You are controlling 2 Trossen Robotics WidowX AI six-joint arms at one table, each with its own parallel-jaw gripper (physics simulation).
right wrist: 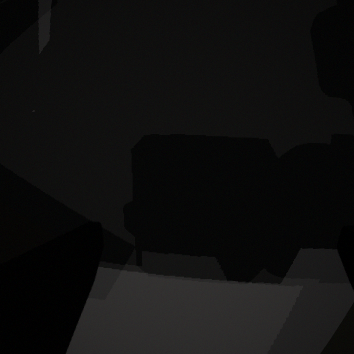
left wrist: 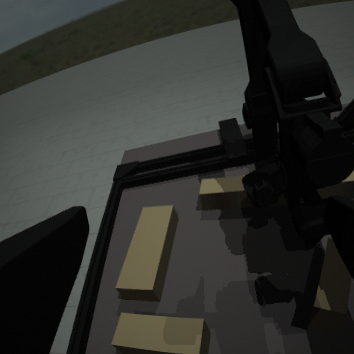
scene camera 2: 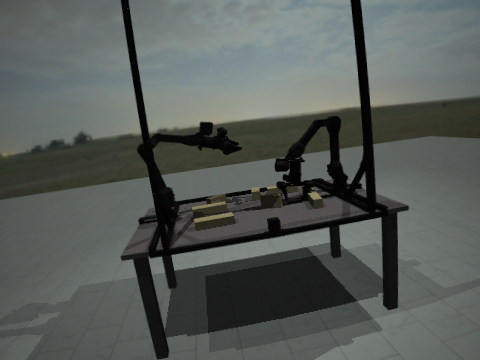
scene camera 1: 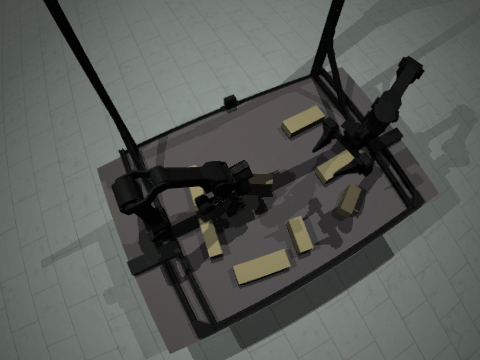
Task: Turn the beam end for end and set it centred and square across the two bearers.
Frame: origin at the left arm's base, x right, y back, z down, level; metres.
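Where they show: left gripper, fingertip midpoint: (left wrist: 208, 213) (scene camera 2: 240, 146) (scene camera 1: 322, 163); right gripper, fingertip midpoint: (right wrist: 224, 237) (scene camera 2: 295, 200); right arm's base, link origin: (left wrist: 265, 143) (scene camera 2: 340, 191) (scene camera 1: 160, 231).
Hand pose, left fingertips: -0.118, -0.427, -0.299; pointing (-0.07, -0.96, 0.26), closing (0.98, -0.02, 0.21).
Note:
After its pixels a point has its place, as x, y, z.
The beam (scene camera 1: 211, 236) {-0.098, -0.763, -0.025} (left wrist: 219, 186) {-0.124, -0.765, -0.025} is a long, thin tan bar lying flat near the left side of the table. My right arm hides its middle. In scene camera 2, the beam's near end (scene camera 2: 315, 199) {0.163, -0.712, -0.024} shows at the right. My right gripper (scene camera 1: 218, 211) (scene camera 2: 293, 187) is open and empty, low over the beam's middle with a finger on each side. The right wrist view is almost black, with only a dim flat surface (right wrist: 193, 309) {0.045, -0.649, 0.019} below. My left gripper (scene camera 1: 340, 153) (scene camera 2: 234, 146) {-0.118, -0.427, -0.299} is open and empty, high above a tan block (scene camera 1: 333, 166) {-0.071, -0.247, -0.019} at the right. I cannot tell which blocks are the bearers.
Other tan blocks lie about: one at the back right (scene camera 1: 303, 121) {0.149, -0.242, -0.019}, two short ones (scene camera 1: 349, 200) {-0.214, -0.275, -0.031} (scene camera 1: 300, 233) {-0.227, -0.498, -0.031}, a wide one (scene camera 1: 261, 266) {-0.260, -0.663, -0.019} (left wrist: 147, 251) {-0.258, -0.642, -0.019} by the front edge, and a small one (scene camera 1: 263, 179) {-0.004, -0.517, -0.043} beside my right wrist. A black frame rail (scene camera 1: 310, 275) {-0.368, -0.530, 0.004} rims the table.

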